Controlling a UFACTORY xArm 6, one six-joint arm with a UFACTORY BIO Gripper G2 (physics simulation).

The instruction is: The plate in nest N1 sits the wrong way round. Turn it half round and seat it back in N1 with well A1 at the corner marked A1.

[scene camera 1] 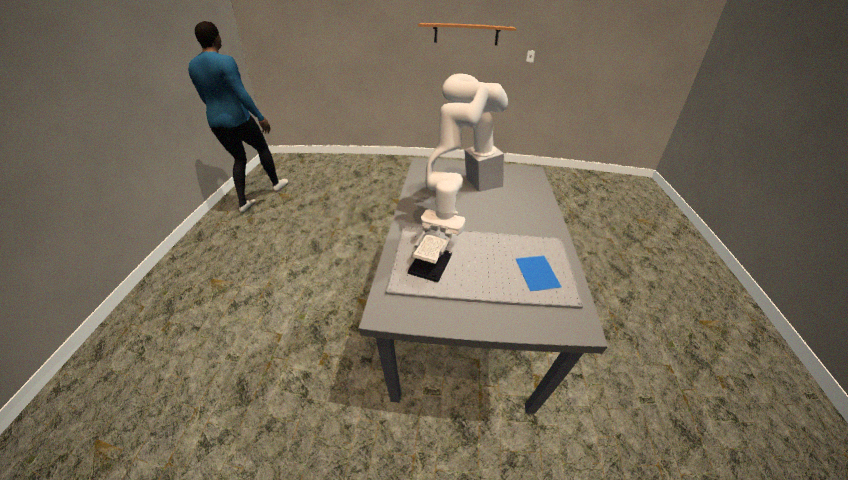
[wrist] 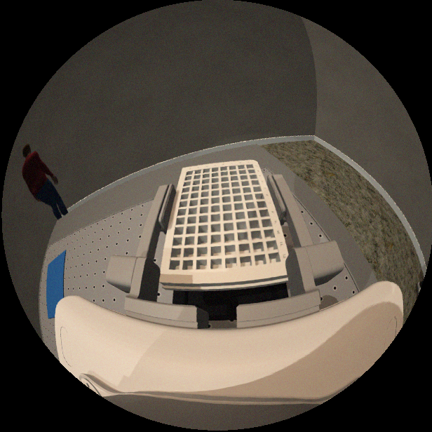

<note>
In view: my gripper (scene camera 1: pixel 428 250), a cream well plate (wrist: pixel 223 233) and a black nest (wrist: pixel 220 304).
My gripper also shows in the wrist view (wrist: pixel 220 184).
</note>
